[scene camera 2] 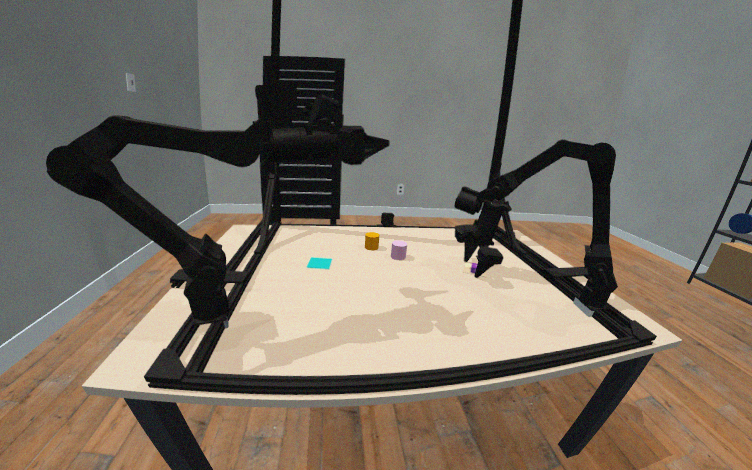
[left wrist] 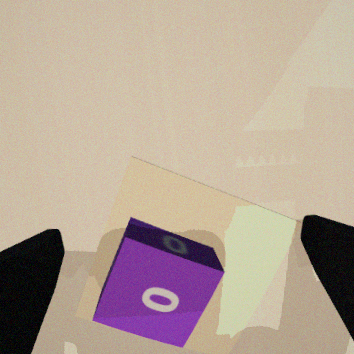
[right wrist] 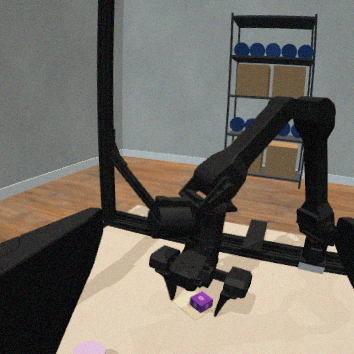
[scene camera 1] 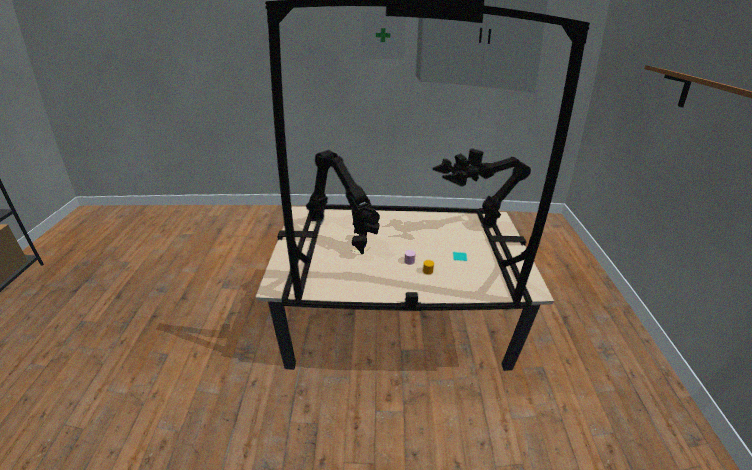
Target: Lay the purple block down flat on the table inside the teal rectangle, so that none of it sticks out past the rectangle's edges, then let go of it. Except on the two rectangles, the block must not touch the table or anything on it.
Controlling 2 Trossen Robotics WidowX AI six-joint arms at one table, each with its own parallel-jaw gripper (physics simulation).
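Places are measured from the left arm's base along level axes (x back, y right, z up), in millimetres.
Pixels of known places: left gripper, fingertip midpoint: (scene camera 2: pixel 470 269) (left wrist: pixel 183 235) (right wrist: pixel 192 307) (scene camera 1: pixel 363 248); right gripper, fingertip midpoint: (scene camera 2: pixel 377 141) (right wrist: pixel 222 225) (scene camera 1: pixel 437 172); left arm's base, origin of the base link: (scene camera 2: pixel 592 302) (right wrist: pixel 312 257) (scene camera 1: pixel 316 218); right arm's base, origin of the base link: (scene camera 2: pixel 210 313) (scene camera 1: pixel 489 224).
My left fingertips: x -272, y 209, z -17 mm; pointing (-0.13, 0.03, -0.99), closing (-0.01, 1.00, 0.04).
Note:
For each thing: its middle in the pictures, then the offset to it from my left fingertips. "*": a spot on its surface instead.
- purple block, body centre: (left wrist: pixel 155 282) (right wrist: pixel 200 301) (scene camera 2: pixel 476 268) dx +14, dy -11, dz +8 mm
- pale tan rectangle, surface spot: (left wrist: pixel 165 192) * dx -16, dy -6, dz -1 mm
- teal rectangle, surface spot: (scene camera 2: pixel 319 263) (scene camera 1: pixel 460 255) * dx -442, dy +1, dz -1 mm
- lilac cylinder, body centre: (scene camera 2: pixel 398 250) (scene camera 1: pixel 409 257) dx -211, dy +70, dz +21 mm
- orange cylinder, body centre: (scene camera 2: pixel 372 241) (scene camera 1: pixel 428 267) dx -292, dy +132, dz +20 mm
The purple block (scene camera 2: pixel 474 268) (left wrist: pixel 159 290) (right wrist: pixel 201 301), marked 0, rests on the pale tan rectangle (left wrist: pixel 165 192) (right wrist: pixel 183 301); it does not show in scene camera 1, where the left gripper is in front. My left gripper (scene camera 1: pixel 360 250) (scene camera 2: pixel 472 268) (left wrist: pixel 183 235) (right wrist: pixel 192 307) points down, open, with its fingertips spread to either side of the block and not touching it. The block sits turned relative to the fingers, low in the left wrist view. The teal rectangle (scene camera 1: pixel 459 256) (scene camera 2: pixel 319 263) lies bare. My right gripper (scene camera 1: pixel 439 172) (scene camera 2: pixel 387 142) is open, high above the table.
A lilac cylinder (scene camera 1: pixel 409 257) (scene camera 2: pixel 398 250) (right wrist: pixel 90 348) and an orange cylinder (scene camera 1: pixel 428 267) (scene camera 2: pixel 372 241) stand between the left gripper and the teal rectangle, the orange one nearer the table edge by scene camera 1. Black frame posts (scene camera 1: pixel 281 138) (scene camera 1: pixel 563 133) rise at both sides.

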